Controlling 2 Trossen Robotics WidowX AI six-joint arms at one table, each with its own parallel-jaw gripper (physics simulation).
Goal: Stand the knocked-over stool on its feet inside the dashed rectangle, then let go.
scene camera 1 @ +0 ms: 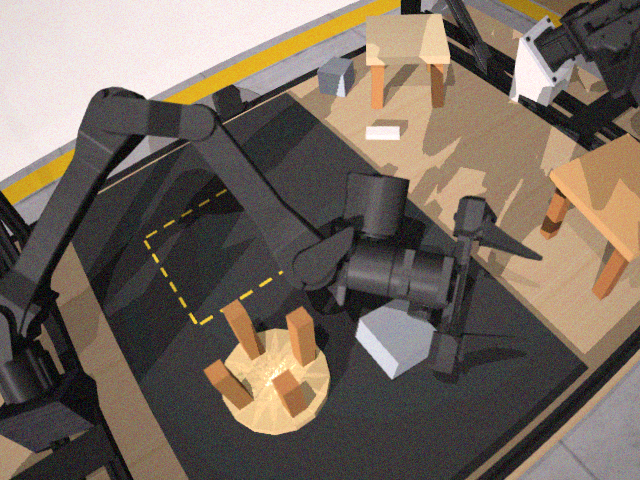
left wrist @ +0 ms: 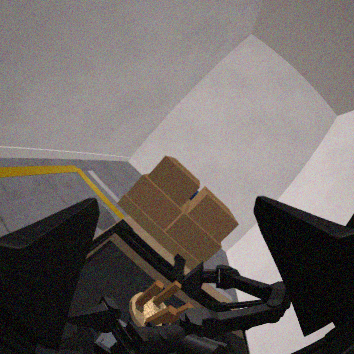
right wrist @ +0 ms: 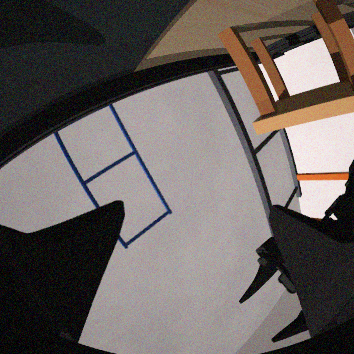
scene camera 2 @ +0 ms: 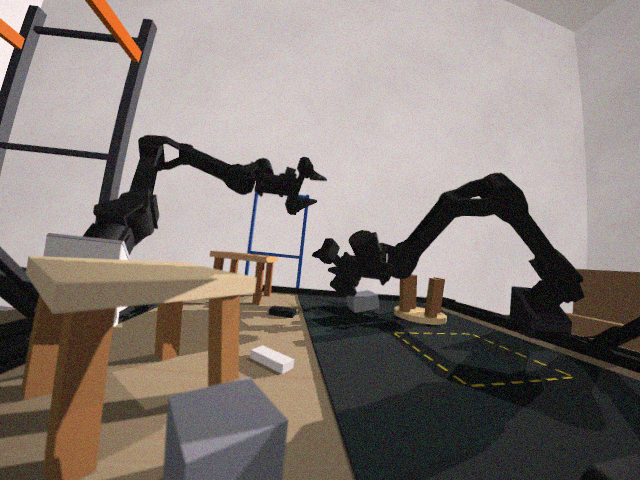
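Seen in the pictures: left gripper, fingertip midpoint: (left wrist: 178,205) (right wrist: 256,322) (scene camera 2: 321,190); right gripper, fingertip midpoint: (scene camera 1: 534,299) (left wrist: 70,339) (right wrist: 199,211) (scene camera 2: 320,262); left arm's base at its link origin: (scene camera 1: 551,49) (scene camera 2: 97,257); right arm's base at its link origin: (scene camera 1: 34,395) (left wrist: 200,275) (scene camera 2: 540,302).
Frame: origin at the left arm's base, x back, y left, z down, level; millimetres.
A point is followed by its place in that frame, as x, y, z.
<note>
The stool (scene camera 1: 262,373) {-705, 0, 80} (scene camera 2: 419,316) {-654, -29, 80} (left wrist: 147,307) {-705, 31, 80} lies upside down, its round pale seat flat on the dark mat and its several orange-brown legs pointing up. It lies outside the yellow dashed rectangle (scene camera 1: 245,296) (scene camera 2: 478,385), near one side of it. My right arm hides part of that rectangle in scene camera 1. My right gripper (scene camera 1: 527,297) {-475, 213, -23} (scene camera 2: 321,261) {-475, 213, -23} (right wrist: 199,211) {-475, 213, -23} is open and empty, above the mat and well to the right of the stool in scene camera 1. My left gripper (scene camera 2: 320,190) {-464, 245, -260} (left wrist: 178,205) {-464, 245, -260} (right wrist: 256,322) {-464, 245, -260} is open and empty, held high.
A grey block (scene camera 1: 392,338) {-579, 100, 47} (scene camera 2: 363,301) {-547, 62, 65} stands on the mat beside the right gripper. A square-topped stool (scene camera 1: 403,38) {-155, -206, -15} (scene camera 2: 139,284) {-161, -283, -13}, another stool (scene camera 1: 604,191) {-282, 209, -26} (scene camera 2: 242,255) {-236, 161, -23}, a white block (scene camera 1: 382,132) {-278, -158, 88} (scene camera 2: 271,359) {-271, -172, 89} and a blue-grey block (scene camera 1: 333,77) {-241, -298, 57} (scene camera 2: 224,423) {-219, -324, 49} stand on the wooden table.
</note>
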